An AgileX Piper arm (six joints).
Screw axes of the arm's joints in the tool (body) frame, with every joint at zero. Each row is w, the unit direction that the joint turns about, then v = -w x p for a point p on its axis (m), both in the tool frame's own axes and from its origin. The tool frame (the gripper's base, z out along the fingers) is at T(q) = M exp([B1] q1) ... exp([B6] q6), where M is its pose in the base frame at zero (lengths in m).
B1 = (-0.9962, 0, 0.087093, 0.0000, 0.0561, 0.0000)
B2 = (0, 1, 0, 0.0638, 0.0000, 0.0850)
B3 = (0, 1, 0, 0.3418, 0.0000, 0.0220)
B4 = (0, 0, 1, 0.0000, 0.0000, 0.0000)
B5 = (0, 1, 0, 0.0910, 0.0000, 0.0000)
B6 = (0, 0, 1, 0.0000, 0.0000, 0.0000)
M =
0.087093 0 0.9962 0.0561
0 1 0 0.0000
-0.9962 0 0.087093 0.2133
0 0 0 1
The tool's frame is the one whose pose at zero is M.
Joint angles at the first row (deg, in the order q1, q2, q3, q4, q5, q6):
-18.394 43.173 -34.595 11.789 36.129 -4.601
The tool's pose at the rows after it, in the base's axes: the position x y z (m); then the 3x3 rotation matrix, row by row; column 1 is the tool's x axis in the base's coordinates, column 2 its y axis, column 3 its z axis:
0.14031 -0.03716 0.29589; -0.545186 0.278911 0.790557; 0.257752 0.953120 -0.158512; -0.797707 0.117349 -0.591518
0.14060 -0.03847 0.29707; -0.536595 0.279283 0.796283; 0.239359 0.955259 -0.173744; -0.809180 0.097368 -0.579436
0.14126 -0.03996 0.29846; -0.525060 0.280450 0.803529; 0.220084 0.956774 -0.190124; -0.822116 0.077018 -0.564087
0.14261 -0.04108 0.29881; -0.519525 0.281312 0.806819; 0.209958 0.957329 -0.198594; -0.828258 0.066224 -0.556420
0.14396 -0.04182 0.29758; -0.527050 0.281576 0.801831; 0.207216 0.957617 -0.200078; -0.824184 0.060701 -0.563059
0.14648 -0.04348 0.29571; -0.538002 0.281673 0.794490; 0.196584 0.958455 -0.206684; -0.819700 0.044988 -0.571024
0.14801 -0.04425 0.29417; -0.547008 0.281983 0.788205; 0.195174 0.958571 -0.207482; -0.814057 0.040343 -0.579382
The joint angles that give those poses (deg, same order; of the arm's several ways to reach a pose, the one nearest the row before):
-18.394 43.172 -34.369 10.449 33.103 -4.601
-18.395 43.111 -34.370 9.341 32.163 -4.602
-18.394 43.111 -34.368 8.175 30.956 -4.543
-18.394 43.391 -34.370 7.582 30.086 -4.543
-18.397 43.873 -34.369 7.255 30.037 -4.550
-18.396 44.728 -34.368 6.334 29.669 -4.548
-18.395 45.294 -34.369 6.013 29.670 -4.508

